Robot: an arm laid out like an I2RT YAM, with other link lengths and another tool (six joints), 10 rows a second.
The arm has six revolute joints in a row. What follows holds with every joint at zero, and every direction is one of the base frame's. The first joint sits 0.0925 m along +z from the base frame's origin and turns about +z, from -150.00 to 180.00 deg. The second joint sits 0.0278 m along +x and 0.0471 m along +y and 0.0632 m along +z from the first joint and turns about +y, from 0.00 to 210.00 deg. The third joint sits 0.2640 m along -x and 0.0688 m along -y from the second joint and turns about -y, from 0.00 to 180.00 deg. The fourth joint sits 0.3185 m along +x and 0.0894 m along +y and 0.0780 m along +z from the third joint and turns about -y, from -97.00 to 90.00 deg. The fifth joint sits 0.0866 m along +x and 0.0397 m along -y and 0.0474 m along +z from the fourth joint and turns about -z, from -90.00 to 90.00 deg. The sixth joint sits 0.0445 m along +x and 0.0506 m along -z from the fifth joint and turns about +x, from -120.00 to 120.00 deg. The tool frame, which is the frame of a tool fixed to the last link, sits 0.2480 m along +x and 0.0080 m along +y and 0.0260 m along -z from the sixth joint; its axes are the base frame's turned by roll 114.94, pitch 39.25 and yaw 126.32 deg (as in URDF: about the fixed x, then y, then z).
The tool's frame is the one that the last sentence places.
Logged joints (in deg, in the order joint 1, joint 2, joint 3, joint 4, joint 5, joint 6), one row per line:
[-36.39, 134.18, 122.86, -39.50, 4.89, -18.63]
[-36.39, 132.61, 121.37, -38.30, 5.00, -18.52]
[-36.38, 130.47, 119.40, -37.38, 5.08, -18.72]
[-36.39, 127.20, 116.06, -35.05, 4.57, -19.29]
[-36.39, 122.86, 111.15, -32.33, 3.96, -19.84]
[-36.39, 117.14, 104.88, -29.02, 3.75, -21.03]
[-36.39, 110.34, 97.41, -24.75, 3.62, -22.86]
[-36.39, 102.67, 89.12, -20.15, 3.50, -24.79]
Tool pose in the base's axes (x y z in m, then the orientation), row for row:
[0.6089, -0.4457, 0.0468, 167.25, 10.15, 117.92]
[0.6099, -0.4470, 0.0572, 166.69, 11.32, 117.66]
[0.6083, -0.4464, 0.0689, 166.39, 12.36, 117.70]
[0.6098, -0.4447, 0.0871, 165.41, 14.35, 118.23]
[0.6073, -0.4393, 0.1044, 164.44, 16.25, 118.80]
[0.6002, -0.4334, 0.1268, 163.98, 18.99, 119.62]
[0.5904, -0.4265, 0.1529, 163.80, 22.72, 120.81]
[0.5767, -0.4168, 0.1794, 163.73, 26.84, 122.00]
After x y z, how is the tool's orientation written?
As angles about the fixed x, y, z axes (roll, pitch, yaw), in degrees.
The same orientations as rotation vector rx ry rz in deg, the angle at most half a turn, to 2 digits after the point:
[83.46, 141.85, 8.22]
[82.90, 140.70, 7.93]
[82.15, 139.97, 7.48]
[79.98, 138.74, 7.24]
[77.80, 137.61, 7.10]
[75.06, 136.31, 5.84]
[71.47, 134.65, 3.74]
[67.73, 132.65, 1.39]

